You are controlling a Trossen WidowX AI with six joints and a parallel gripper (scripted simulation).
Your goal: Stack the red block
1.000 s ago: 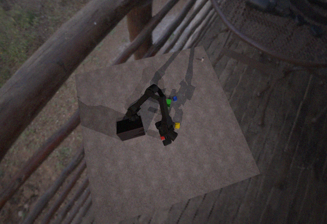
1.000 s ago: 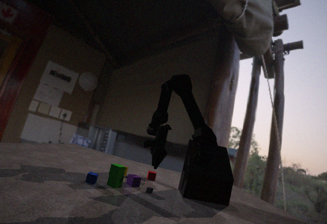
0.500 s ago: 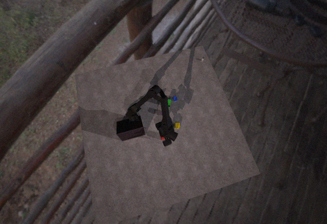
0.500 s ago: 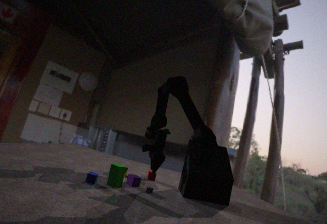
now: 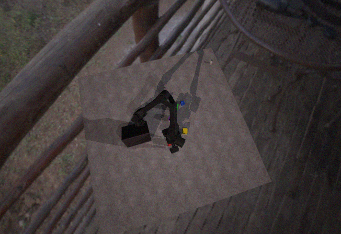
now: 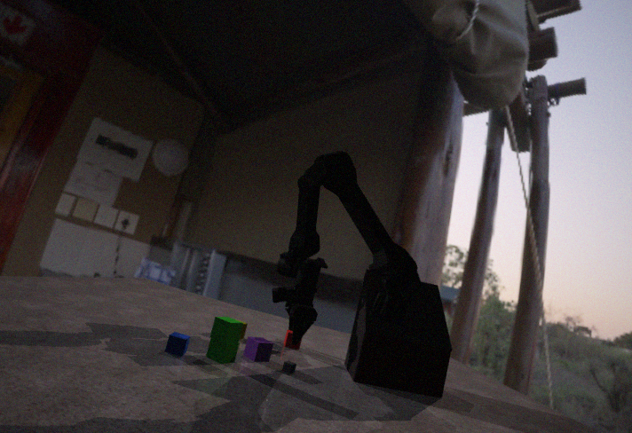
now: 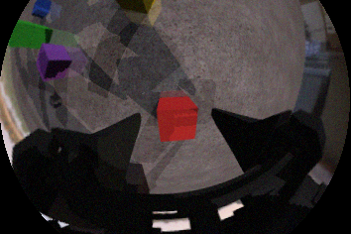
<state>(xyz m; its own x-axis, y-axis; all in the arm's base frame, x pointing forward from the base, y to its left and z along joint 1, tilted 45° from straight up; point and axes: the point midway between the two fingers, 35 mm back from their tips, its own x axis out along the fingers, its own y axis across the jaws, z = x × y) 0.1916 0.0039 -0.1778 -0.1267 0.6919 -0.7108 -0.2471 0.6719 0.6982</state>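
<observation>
Right now my gripper tip is right at the red block. Round my gripper tip: small dark cube: 23 cm to the left, 3 cm behind, 1 cm below; then purple block: 20 cm to the left, 4 cm ahead; then yellow block: 13 cm ahead, 8 cm to the left.
</observation>
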